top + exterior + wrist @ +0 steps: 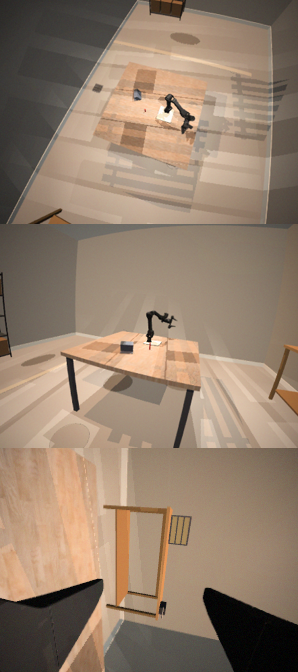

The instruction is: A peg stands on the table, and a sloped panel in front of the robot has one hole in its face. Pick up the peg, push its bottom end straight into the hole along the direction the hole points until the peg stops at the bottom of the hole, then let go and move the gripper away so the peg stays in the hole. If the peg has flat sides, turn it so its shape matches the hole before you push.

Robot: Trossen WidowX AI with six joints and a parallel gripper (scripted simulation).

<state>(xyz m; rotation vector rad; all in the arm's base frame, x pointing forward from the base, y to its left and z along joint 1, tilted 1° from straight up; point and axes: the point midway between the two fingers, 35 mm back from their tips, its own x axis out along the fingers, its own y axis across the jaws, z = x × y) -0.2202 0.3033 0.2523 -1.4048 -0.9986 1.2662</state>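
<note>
Now: the red round peg 510 mm ahead of my gripper tip, 260 mm to the right of it and 210 mm below it. From my gripper tip the other things lie so: grey sloped panel: 670 mm ahead, 470 mm to the right, 210 mm below.
</note>
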